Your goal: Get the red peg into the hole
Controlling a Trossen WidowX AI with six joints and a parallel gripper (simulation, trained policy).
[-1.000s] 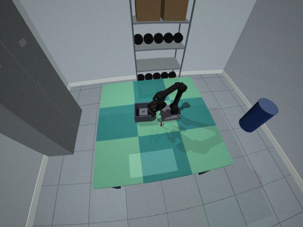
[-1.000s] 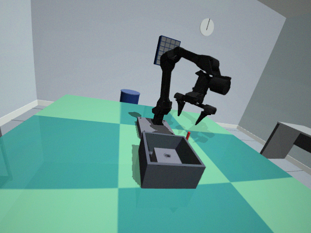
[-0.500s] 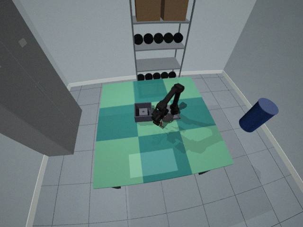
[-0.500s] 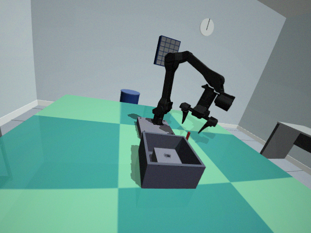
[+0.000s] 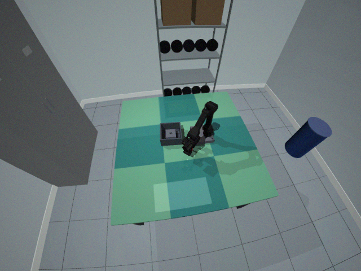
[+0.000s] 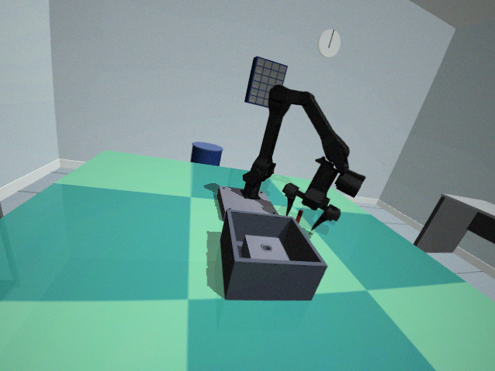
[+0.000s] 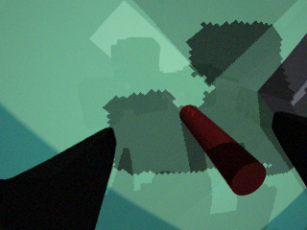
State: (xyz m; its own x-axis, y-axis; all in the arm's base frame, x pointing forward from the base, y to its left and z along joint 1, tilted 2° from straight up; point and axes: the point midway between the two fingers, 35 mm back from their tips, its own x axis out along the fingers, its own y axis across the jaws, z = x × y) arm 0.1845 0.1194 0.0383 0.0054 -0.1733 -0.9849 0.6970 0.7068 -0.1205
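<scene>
Right now my gripper tip is 10 mm past the red peg. Also, from my gripper tip: plate 180 mm to the right, 150 mm ahead, 10 mm above; box 180 mm to the right, 150 mm ahead, 10 mm below.
</scene>
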